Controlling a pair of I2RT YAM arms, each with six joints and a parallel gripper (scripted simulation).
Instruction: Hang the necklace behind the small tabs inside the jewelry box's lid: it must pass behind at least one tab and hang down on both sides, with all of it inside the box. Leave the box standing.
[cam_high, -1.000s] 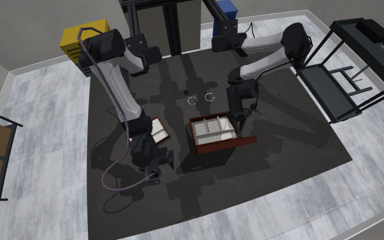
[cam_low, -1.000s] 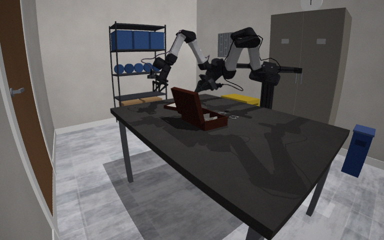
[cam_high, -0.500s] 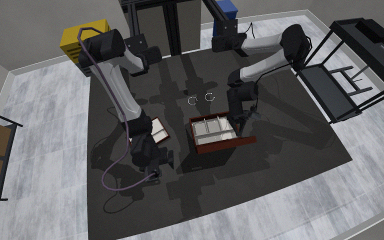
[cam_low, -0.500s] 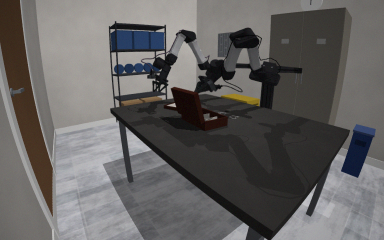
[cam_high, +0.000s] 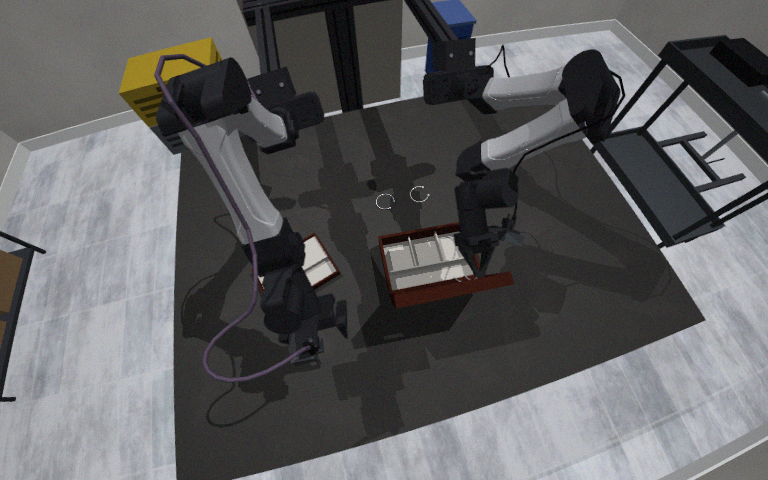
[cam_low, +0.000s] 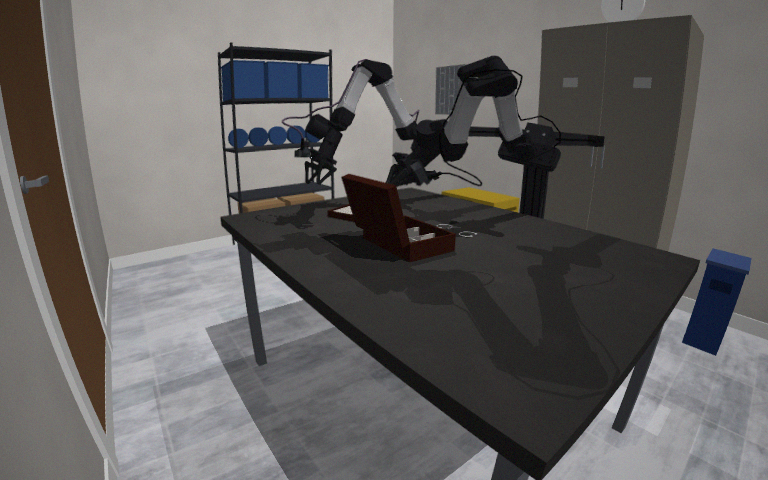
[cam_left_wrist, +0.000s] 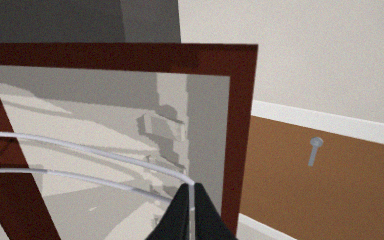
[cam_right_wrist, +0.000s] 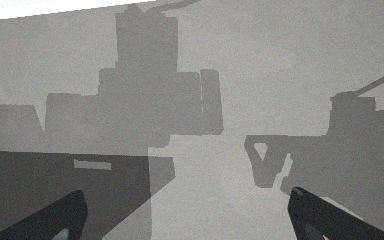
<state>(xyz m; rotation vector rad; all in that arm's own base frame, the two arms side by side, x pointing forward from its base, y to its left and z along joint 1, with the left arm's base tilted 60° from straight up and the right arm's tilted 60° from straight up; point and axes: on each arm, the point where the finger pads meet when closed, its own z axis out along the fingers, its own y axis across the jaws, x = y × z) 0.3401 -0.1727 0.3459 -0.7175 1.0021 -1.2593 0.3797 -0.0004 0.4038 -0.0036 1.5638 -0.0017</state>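
Right now my left hand is 100 mm above the jewelry box, 90 mm past it and 60 mm to the left of it.
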